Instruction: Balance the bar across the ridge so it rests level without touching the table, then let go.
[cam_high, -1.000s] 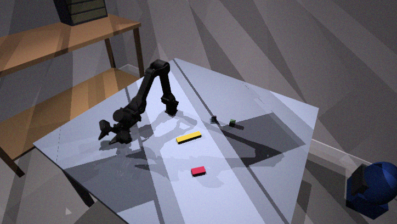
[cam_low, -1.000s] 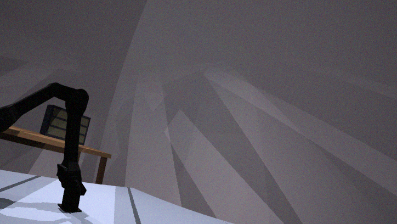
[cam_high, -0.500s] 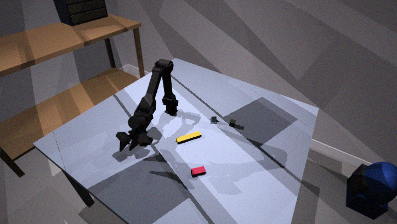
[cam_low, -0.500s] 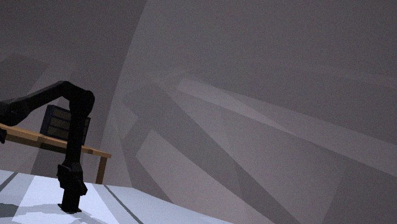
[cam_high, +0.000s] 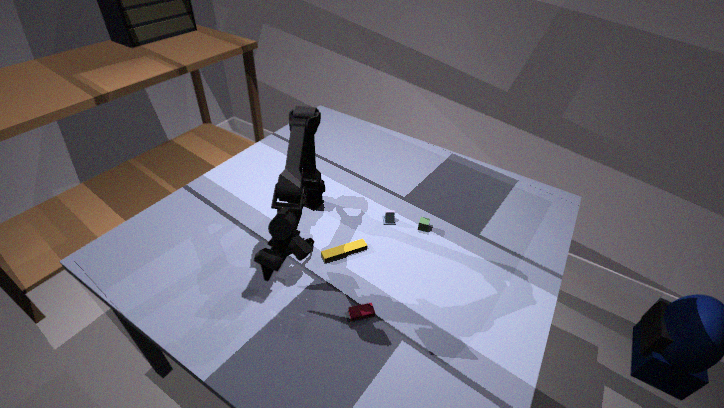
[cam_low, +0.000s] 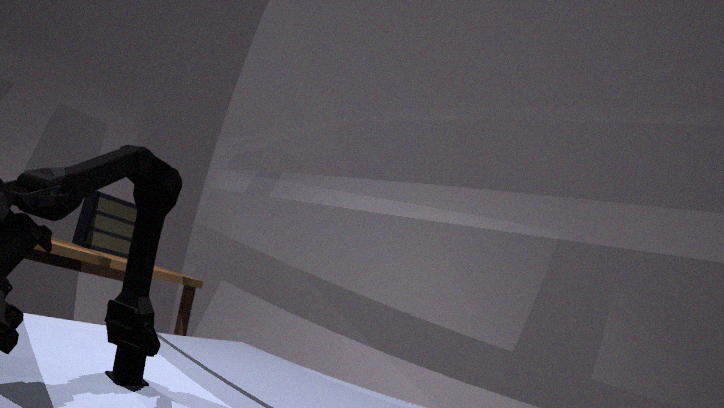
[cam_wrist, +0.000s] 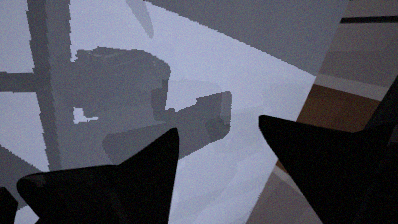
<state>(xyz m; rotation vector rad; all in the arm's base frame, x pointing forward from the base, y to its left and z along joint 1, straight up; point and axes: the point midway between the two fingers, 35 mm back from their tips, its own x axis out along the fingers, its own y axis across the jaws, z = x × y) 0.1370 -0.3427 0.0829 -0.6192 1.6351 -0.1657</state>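
The yellow bar is 230 mm to the left of my gripper tip, 90 mm ahead of it and 40 mm below it. Also, from my gripper tip: green cube (480 mm to the left, 260 mm ahead, 40 mm below); then red flat block (260 mm ahead, 70 mm to the left, 40 mm below).
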